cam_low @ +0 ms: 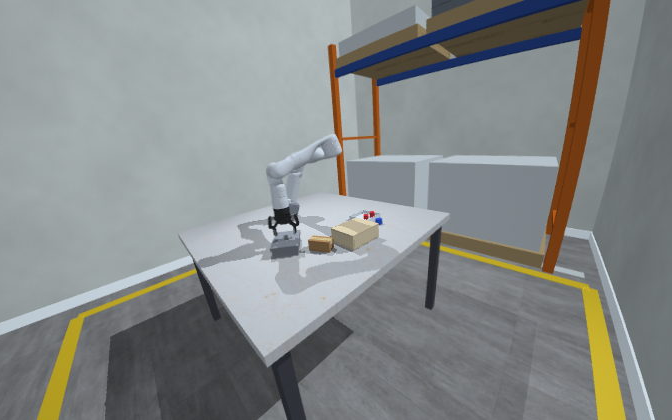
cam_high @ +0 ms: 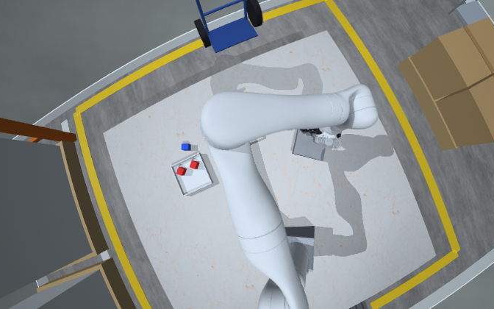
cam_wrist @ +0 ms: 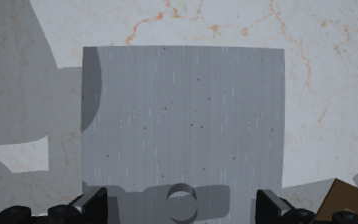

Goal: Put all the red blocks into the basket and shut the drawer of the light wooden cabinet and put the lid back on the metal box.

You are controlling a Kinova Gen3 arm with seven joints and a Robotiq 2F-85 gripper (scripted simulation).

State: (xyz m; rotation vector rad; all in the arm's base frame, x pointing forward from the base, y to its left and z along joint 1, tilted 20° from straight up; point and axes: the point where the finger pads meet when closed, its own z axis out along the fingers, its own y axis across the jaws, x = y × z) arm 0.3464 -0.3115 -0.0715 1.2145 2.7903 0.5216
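My gripper is now 30 mm above the lid. Round my hand: light wooden cabinet (250 mm to the left, 240 mm ahead, 40 mm below); cardboard box (160 mm ahead, 80 mm to the left, 40 mm below); drawer (250 mm to the left, 230 mm ahead, 40 mm below).
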